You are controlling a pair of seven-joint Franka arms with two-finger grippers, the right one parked.
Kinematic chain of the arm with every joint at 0, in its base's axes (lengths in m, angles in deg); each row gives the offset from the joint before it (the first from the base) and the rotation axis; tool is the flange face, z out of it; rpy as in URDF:
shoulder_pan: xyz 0 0 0.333 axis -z
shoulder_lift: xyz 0 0 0 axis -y
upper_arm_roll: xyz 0 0 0.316 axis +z
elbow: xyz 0.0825 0 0 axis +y
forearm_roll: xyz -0.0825 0 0.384 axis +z
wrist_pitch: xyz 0 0 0 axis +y
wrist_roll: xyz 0.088 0 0 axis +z
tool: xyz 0 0 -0.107 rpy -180 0 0
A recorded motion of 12 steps. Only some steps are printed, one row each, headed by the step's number.
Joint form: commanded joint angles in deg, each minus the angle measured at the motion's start. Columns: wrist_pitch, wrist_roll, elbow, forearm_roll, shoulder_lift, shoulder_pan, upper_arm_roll.
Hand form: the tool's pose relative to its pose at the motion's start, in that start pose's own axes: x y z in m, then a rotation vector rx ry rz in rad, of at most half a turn. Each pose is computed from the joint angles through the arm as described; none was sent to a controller.
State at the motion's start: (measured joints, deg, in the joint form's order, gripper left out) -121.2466 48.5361 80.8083 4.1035 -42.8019 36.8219 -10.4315
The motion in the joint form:
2: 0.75 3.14 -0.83 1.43 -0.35 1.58 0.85
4: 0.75 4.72 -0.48 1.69 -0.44 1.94 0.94
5: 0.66 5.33 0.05 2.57 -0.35 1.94 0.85
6: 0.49 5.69 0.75 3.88 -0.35 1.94 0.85
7: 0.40 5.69 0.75 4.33 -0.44 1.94 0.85
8: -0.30 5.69 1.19 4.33 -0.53 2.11 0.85
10: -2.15 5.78 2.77 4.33 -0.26 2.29 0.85
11: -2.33 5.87 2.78 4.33 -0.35 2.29 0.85
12: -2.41 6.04 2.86 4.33 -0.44 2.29 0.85
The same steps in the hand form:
2: -0.0058 0.0077 0.0006 0.0257 0.0195 -0.0270
4: -0.0094 0.0089 0.0048 0.0346 0.0184 -0.0468
5: -0.0110 0.0079 0.0077 0.0466 0.0243 -0.0476
6: -0.0122 0.0054 0.0129 0.0654 0.0336 -0.0408
7: -0.0119 0.0052 0.0139 0.0693 0.0386 -0.0367
8: -0.0141 0.0064 0.0176 0.0665 0.0398 -0.0326
10: -0.0189 0.0064 0.0240 0.0582 0.0445 -0.0274
11: -0.0188 0.0065 0.0250 0.0568 0.0451 -0.0289
12: -0.0190 0.0063 0.0266 0.0578 0.0440 -0.0317

